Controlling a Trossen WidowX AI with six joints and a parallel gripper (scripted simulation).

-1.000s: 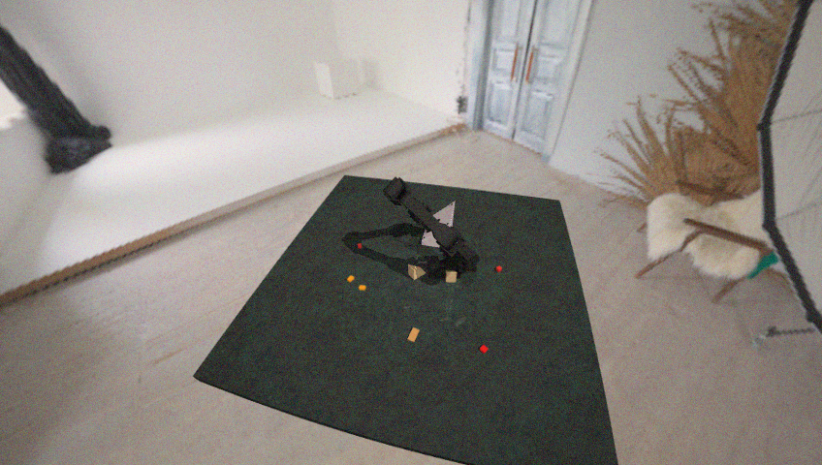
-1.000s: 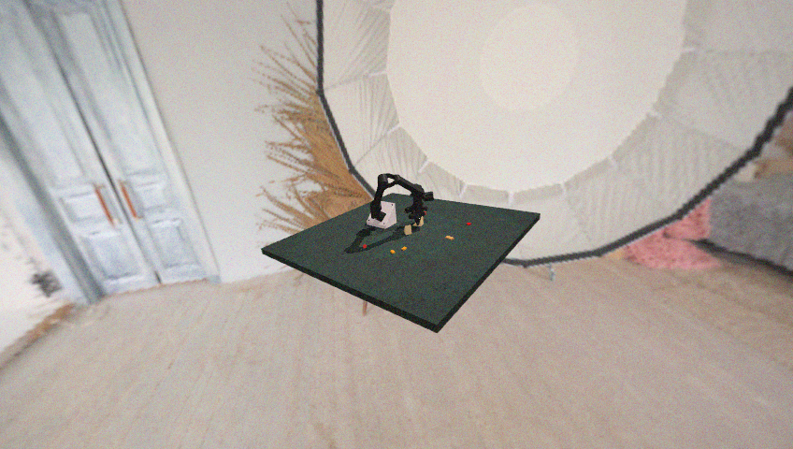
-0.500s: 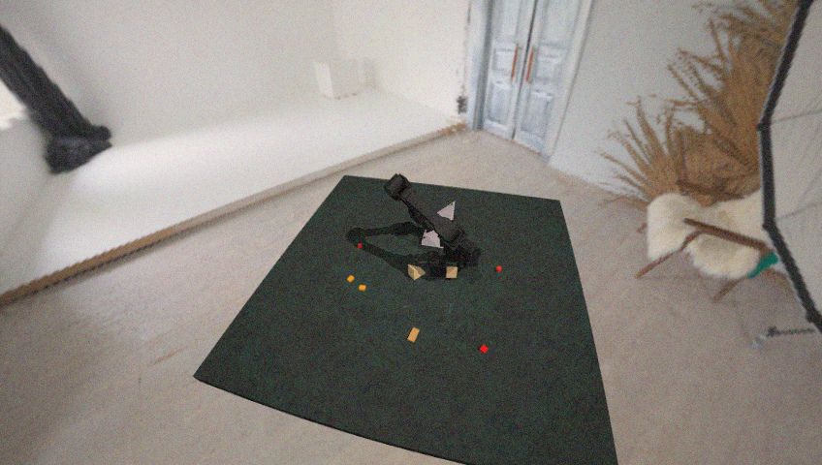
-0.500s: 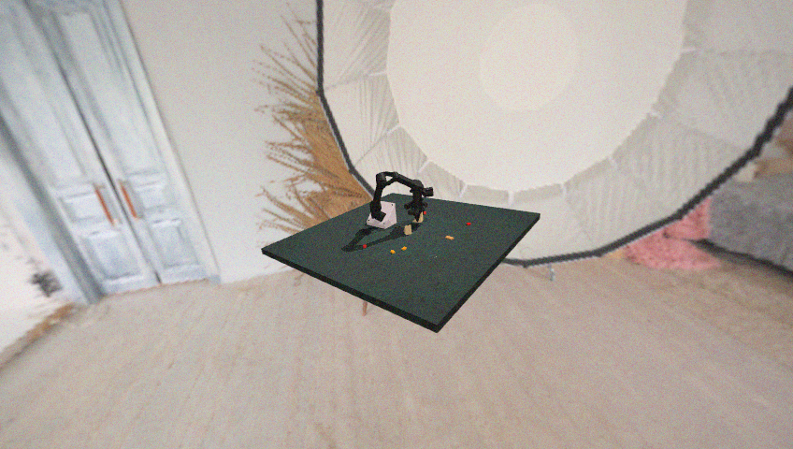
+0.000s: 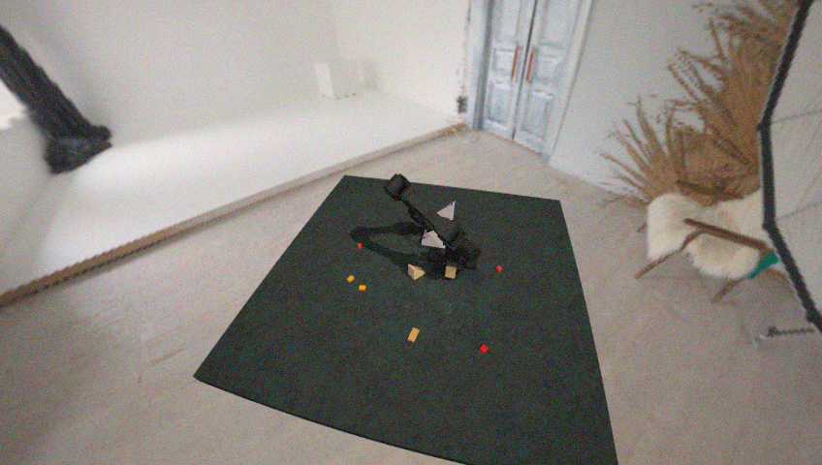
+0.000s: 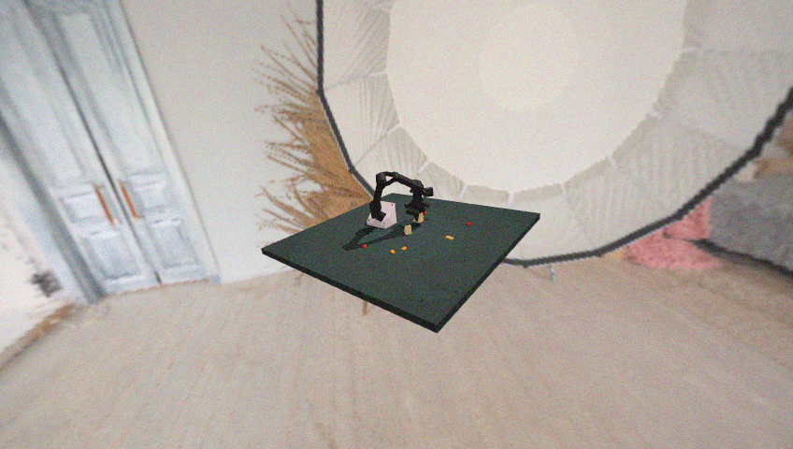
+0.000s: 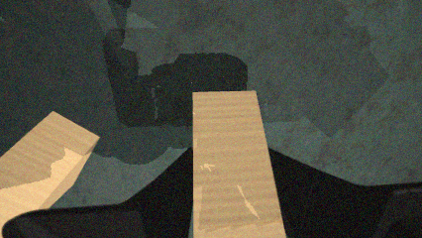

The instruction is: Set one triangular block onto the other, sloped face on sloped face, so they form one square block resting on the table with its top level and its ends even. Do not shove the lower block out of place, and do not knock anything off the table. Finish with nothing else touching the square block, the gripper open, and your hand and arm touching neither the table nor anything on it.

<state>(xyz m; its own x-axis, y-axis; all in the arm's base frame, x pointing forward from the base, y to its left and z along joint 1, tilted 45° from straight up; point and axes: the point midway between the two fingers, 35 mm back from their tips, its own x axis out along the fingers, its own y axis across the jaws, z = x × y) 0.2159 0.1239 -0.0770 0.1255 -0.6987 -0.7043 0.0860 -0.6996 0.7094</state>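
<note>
Now: the triangular block 1 cm ahead of my gripper tip and 1 cm above it. The rest, counted from my gripper tip: small tan piece (29 cm ahead, 5 cm to the right, 3 cm below).
</note>
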